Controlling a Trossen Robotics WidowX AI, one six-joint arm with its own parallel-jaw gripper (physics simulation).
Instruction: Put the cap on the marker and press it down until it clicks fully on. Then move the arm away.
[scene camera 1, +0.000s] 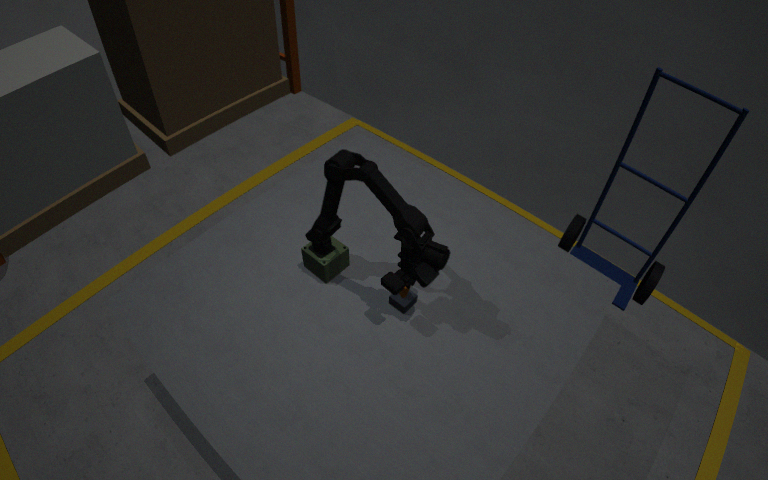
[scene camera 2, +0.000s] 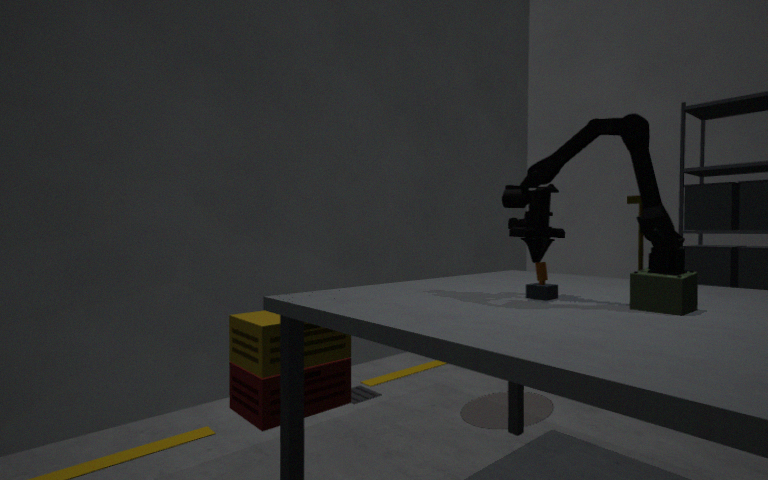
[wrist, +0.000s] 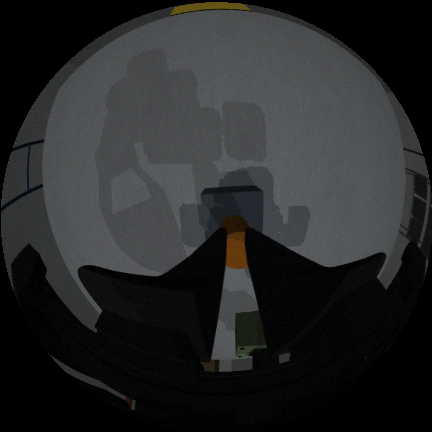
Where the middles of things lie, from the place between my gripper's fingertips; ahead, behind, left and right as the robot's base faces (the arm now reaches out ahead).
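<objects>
Dark square block (wrist: 246, 201): my gripper is 20 mm past it and 80 mm above it.
</objects>
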